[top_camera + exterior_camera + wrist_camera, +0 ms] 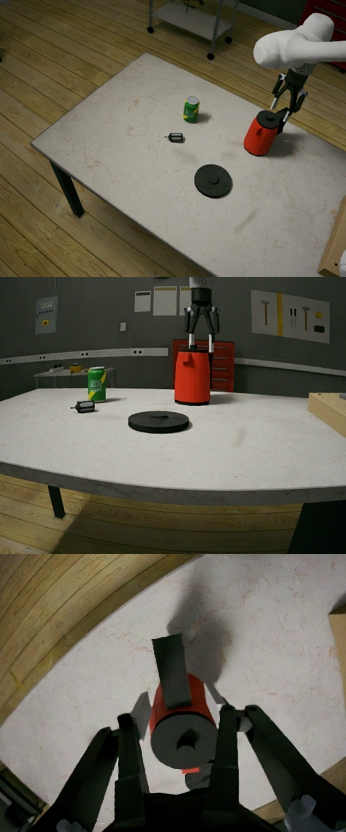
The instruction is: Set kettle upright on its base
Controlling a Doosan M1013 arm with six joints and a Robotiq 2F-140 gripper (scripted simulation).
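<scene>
The red kettle lies 2 cm ahead of my hand, 3 cm to the left of it and 10 cm below it. The rest, counted from my hand: black round base 13 cm ahead, 33 cm to the left, 19 cm below; then black tool 37 cm ahead, 22 cm to the left, 19 cm below.
</scene>
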